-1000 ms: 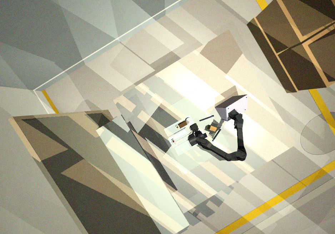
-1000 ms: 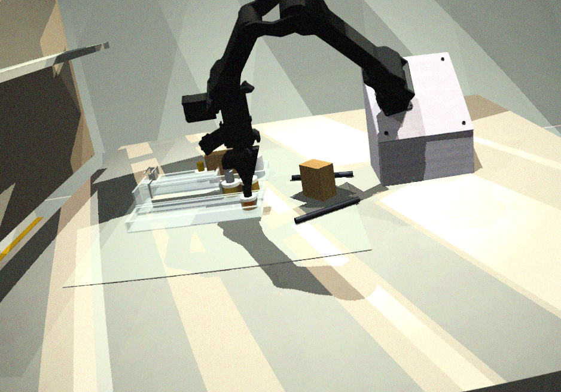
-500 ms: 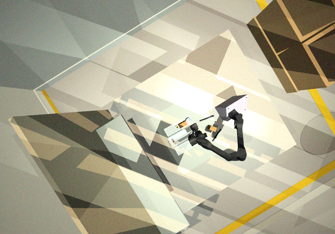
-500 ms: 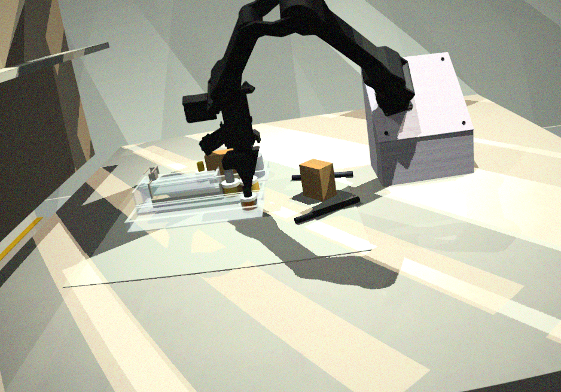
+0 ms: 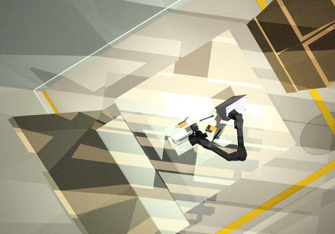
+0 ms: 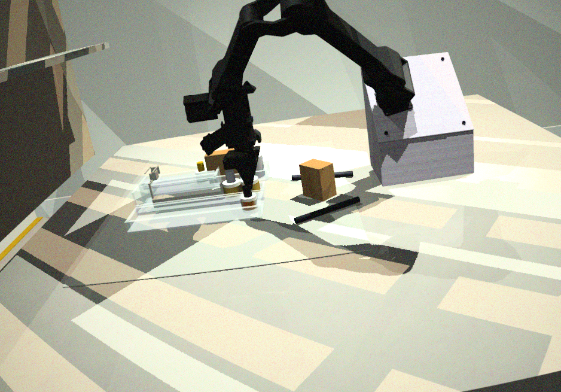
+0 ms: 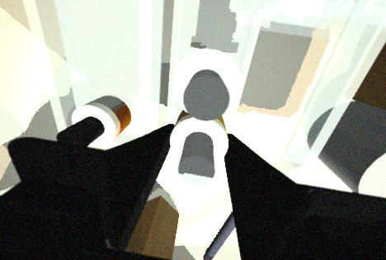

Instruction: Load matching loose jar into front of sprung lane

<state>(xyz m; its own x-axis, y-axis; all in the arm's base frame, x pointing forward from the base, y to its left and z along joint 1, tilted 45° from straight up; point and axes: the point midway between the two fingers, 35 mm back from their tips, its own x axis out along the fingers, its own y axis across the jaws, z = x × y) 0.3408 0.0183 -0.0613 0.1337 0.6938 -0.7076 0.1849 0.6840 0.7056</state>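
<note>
My gripper tip is now 10 mm past the grey cylinder and 130 mm to the left of it. Round my gripper tip: shelf unit 500 mm ahead, 90 mm to the right, 340 mm above.
</note>
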